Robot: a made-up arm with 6 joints.
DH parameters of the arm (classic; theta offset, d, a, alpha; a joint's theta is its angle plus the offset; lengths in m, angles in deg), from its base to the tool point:
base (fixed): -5.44 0 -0.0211 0
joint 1: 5.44 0.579 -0.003 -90
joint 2: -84.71 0 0.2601 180
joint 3: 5.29 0.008 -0.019 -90
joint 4: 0 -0.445 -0.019 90
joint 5: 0 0.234 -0.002 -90
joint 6: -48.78 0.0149 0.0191 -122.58
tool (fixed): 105.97 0.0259 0 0
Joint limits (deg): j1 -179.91..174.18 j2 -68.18..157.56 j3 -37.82..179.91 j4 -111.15..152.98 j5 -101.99..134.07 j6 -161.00..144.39
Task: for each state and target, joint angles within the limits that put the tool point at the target. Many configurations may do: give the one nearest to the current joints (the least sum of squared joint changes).
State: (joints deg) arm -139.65 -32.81 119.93 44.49 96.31 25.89
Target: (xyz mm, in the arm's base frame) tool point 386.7 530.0 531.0
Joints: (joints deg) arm -141.51 -68.18 115.13 53.08 100.42 28.77
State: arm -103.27 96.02 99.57 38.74 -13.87 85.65
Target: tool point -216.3 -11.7 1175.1
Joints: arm -120.05 50.06 137.98 46.57 -13.87 84.73
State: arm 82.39 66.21 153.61 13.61 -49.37 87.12
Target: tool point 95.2 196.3 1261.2
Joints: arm 109.71 28.94 136.28 -31.10 -50.29 82.42
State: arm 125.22 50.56 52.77 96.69 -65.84 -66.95
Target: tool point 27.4 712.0 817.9
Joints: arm 91.22 48.36 30.19 81.10 -65.21 -72.10
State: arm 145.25 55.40 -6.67 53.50 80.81 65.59
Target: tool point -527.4 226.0 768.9
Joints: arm 169.49 13.92 -12.40 59.98 80.51 62.47
